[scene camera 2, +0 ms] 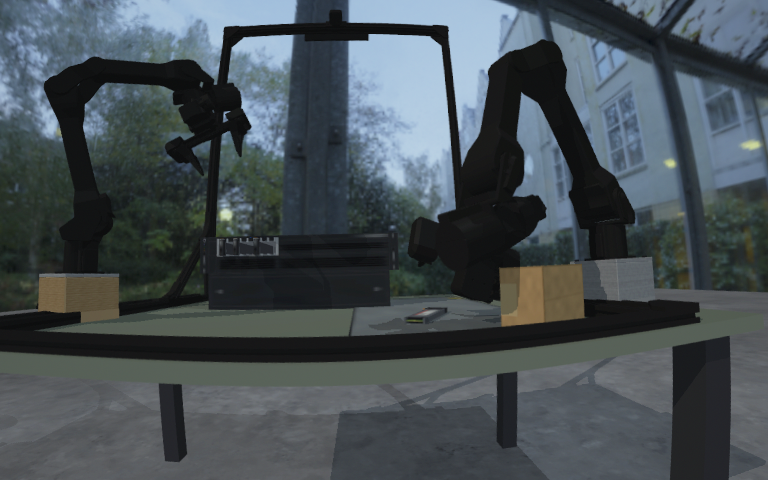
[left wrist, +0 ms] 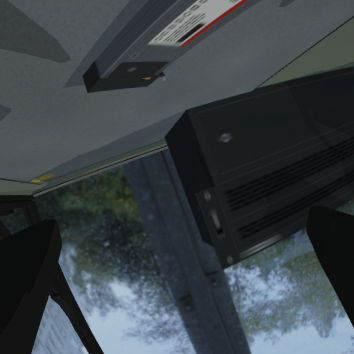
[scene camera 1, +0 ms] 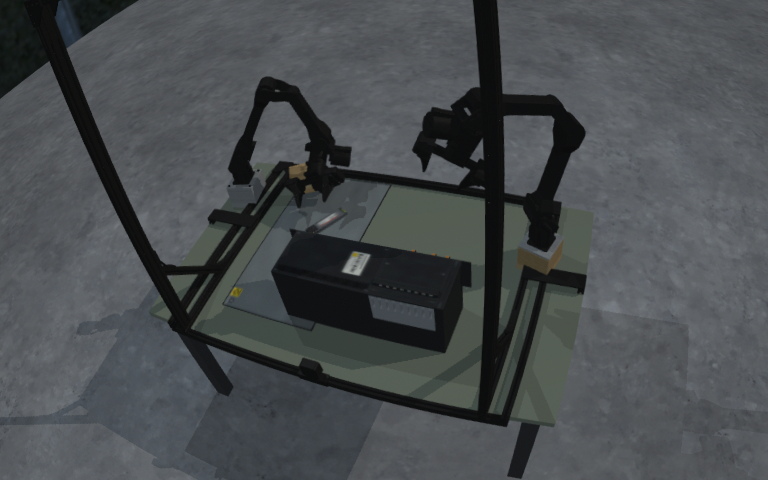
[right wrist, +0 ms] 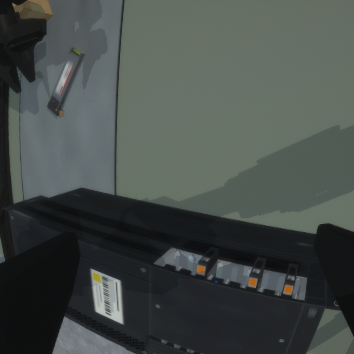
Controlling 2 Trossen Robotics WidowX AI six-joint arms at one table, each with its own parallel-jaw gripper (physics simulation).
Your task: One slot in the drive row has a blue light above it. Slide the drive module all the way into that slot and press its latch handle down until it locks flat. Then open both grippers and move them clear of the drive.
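Places are measured from the left arm's base along level axes (x ahead, y left, z up), in metres.
Pixels of known places: left gripper, fingertip midpoint: (scene camera 2: pixel 442 271) (left wrist: pixel 187 227) (scene camera 1: pixel 311 204) (right wrist: pixel 24 87); right gripper, fingertip midpoint: (scene camera 2: pixel 221 165) (scene camera 1: pixel 441 179) (right wrist: pixel 201 243); left arm's base at its link origin: (scene camera 2: pixel 609 259) (scene camera 1: pixel 243 178); right arm's base at its link origin: (scene camera 2: pixel 80 273) (scene camera 1: pixel 541 240).
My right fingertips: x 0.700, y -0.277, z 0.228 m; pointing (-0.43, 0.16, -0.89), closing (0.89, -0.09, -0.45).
For each thing: its middle in the pictures, then the offset to it from my right fingertips. "spot": a spot on its surface instead. Level surfaces: height alone.
- drive module at the middle of its body: (left wrist: pixel 215 2) (scene camera 2: pixel 424 314) (right wrist: pixel 65 82) (scene camera 1: pixel 327 222) dx -0.379, dy +0.161, dz -0.308 m
- grey mat at its surface level: dz -0.313 m
- black chassis at the middle of its body: (right wrist: pixel 155 275) (left wrist: pixel 319 138) (scene camera 1: pixel 368 290) (scene camera 2: pixel 302 272) dx -0.172, dy -0.158, dz -0.227 m
- wooden block at the middle of its body: (scene camera 2: pixel 544 295) (right wrist: pixel 20 20) (scene camera 1: pixel 309 177) dx -0.486, dy +0.335, dz -0.273 m
- black frame rail at a spot on its surface: (scene camera 2: pixel 283 348) spot: dx -0.160, dy +0.368, dz -0.301 m
The drive module (scene camera 1: pixel 329 220) (scene camera 2: pixel 425 315) (left wrist: pixel 135 47) (right wrist: pixel 66 82) lies flat and slanted on the grey mat (scene camera 1: pixel 260 283) (right wrist: pixel 70 160). In the right wrist view its latch end, with an orange tip, is toward the chassis. The black chassis (scene camera 1: pixel 322 316) (scene camera 2: pixel 300 285) (left wrist: pixel 280 110) (right wrist: pixel 225 317) stands beyond it. A blue light (right wrist: pixel 216 281) shows at the drive row, between the first and second of three orange-tipped drives. My left gripper (scene camera 1: pixel 311 202) (left wrist: pixel 187 227) (right wrist: pixel 24 87) is open and empty, above and off the module's far end. My right gripper (scene camera 1: pixel 444 178) (scene camera 2: pixel 220 164) (right wrist: pixel 201 243) is open and empty, high above the table.
A wooden block (scene camera 1: pixel 297 171) (scene camera 2: pixel 560 294) (right wrist: pixel 40 10) stands beside my left gripper. A black frame rail (scene camera 1: pixel 396 180) (scene camera 2: pixel 283 348) runs along the table edge, and a tall post (scene camera 1: pixel 491 226) rises near my right arm.
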